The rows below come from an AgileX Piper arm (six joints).
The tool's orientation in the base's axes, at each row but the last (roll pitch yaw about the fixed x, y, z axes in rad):
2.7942, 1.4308, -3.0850
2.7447, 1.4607, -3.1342
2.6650, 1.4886, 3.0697
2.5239, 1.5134, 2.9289
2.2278, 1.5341, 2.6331
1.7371, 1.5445, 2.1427
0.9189, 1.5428, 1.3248
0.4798, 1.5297, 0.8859
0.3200, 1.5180, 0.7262
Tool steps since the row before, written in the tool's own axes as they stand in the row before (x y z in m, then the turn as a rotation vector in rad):
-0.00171, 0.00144, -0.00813, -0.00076, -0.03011, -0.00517
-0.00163, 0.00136, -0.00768, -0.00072, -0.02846, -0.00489
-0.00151, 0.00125, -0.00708, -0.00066, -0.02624, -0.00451
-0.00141, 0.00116, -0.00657, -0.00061, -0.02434, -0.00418
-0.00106, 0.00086, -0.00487, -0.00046, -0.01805, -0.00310
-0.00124, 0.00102, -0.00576, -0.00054, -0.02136, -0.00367
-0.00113, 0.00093, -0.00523, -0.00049, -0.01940, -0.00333
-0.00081, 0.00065, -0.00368, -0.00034, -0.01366, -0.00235
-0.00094, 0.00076, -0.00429, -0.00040, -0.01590, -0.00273
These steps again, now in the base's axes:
-0.00772, -0.00185, 0.00283, 0.00714, -0.02972, 0.00000
-0.00737, -0.00177, 0.00246, 0.00674, -0.02809, 0.00000
-0.00685, -0.00165, 0.00207, 0.00621, -0.02590, 0.00000
-0.00641, -0.00154, 0.00175, 0.00577, -0.02402, 0.00000
-0.00478, -0.00115, 0.00119, 0.00428, -0.01781, 0.00000
-0.00568, -0.00136, 0.00129, 0.00506, -0.02108, 0.00000
-0.00518, -0.00124, 0.00106, 0.00460, -0.01915, 0.00000
-0.00366, -0.00088, 0.00069, 0.00323, -0.01348, 0.00000
-0.00427, -0.00103, 0.00074, 0.00377, -0.01569, 0.00000

